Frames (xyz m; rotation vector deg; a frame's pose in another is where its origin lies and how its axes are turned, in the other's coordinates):
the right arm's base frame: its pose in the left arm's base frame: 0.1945 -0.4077 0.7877 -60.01 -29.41 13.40
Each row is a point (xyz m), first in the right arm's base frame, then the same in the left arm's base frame.
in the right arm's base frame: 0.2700 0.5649 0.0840
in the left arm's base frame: 0.4153 0.0464 0.4080
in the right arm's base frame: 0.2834 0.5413 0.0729
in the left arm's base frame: 0.4311 0.0320 0.4281
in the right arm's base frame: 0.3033 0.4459 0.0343
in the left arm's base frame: 0.4625 -0.0358 0.5016
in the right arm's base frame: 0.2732 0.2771 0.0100
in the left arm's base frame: 0.4396 -0.1495 0.6302
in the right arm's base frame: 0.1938 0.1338 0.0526
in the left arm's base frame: 0.3417 -0.2205 0.7486
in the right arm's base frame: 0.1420 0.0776 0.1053
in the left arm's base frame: 0.2672 -0.2295 0.8033
